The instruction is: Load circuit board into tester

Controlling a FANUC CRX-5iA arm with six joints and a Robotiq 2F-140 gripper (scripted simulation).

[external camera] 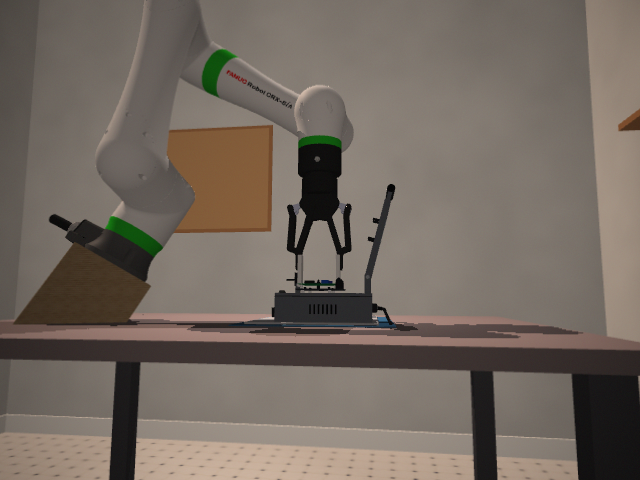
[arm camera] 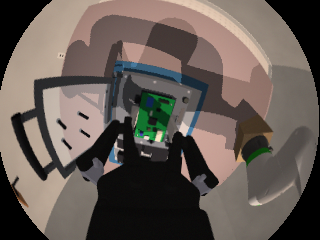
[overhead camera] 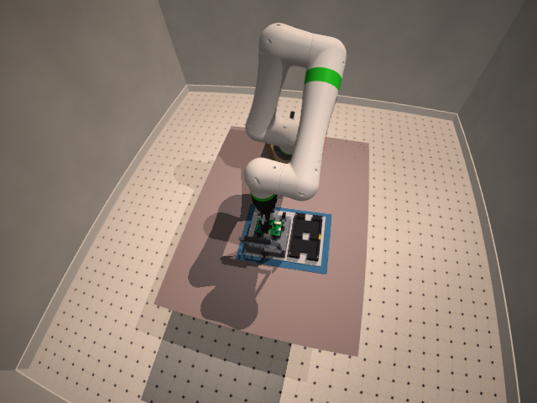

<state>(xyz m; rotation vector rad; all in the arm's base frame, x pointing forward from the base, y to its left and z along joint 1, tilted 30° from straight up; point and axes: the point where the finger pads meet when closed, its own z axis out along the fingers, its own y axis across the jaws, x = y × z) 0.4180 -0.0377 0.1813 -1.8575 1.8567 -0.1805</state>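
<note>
Right now my hand is 20 mm above the green circuit board. From my hand the other things lie so: latch hook (70 mm behind, 50 mm to the left, 10 mm below); tester (40 mm to the left, 30 mm ahead, 10 mm above); tester plate (30 mm below, 10 mm to the left, 10 mm ahead).
</note>
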